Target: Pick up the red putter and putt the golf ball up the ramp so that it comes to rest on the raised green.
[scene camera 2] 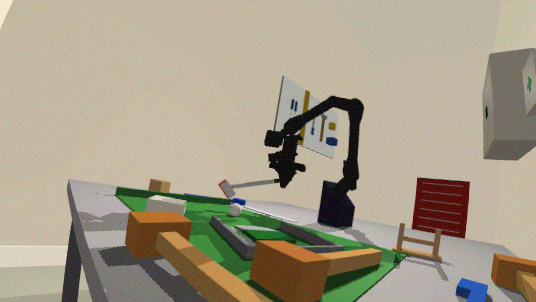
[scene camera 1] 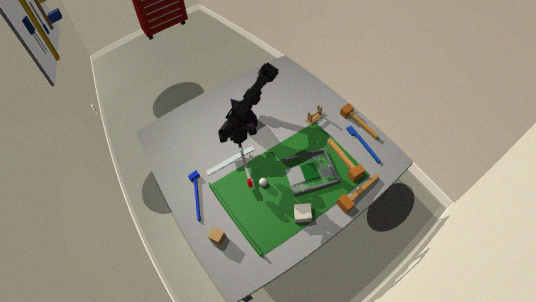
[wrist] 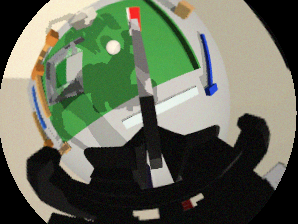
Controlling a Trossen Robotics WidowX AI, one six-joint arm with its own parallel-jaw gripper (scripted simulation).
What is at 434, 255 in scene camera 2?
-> A wooden rack.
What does my gripper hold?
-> A red putter.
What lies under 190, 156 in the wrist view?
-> My gripper.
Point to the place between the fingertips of my gripper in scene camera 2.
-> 282, 188
